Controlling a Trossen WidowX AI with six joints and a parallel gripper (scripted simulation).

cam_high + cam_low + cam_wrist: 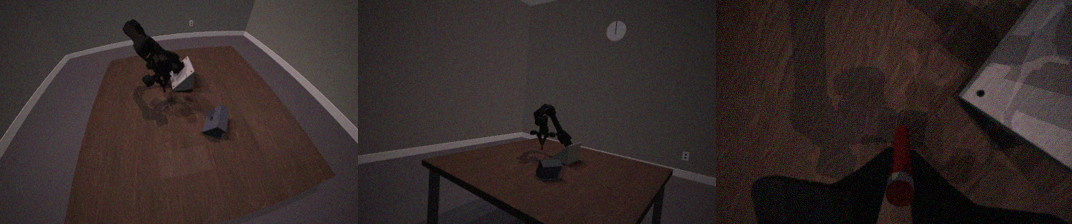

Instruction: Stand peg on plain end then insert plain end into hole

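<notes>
Right now the grey sloped panel is 220 mm ahead of my gripper tip, 240 mm to the left of it and 70 mm below it. The rest, counted from my gripper tip: red peg: 20 mm above.
</notes>
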